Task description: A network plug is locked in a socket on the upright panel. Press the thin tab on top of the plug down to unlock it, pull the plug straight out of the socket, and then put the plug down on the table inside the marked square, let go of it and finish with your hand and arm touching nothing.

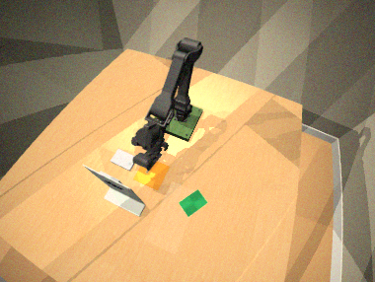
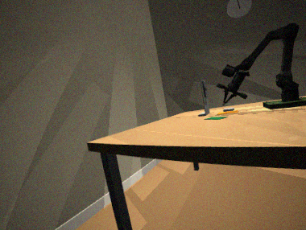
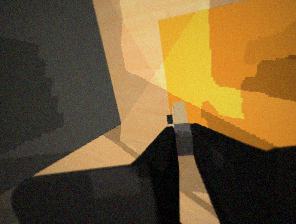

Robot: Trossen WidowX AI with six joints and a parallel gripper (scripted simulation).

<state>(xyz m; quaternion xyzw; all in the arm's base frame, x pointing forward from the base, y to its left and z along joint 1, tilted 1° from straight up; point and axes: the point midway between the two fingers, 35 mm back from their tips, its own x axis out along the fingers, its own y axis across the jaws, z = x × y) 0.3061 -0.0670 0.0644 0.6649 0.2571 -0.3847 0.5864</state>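
Now: gripper tip 10 mm past the orange square and 60 mm above it. Round my gripper tip: tan plug: right at my gripper tip; then grey upright panel: 120 mm ahead, 70 mm to the right, 50 mm above.
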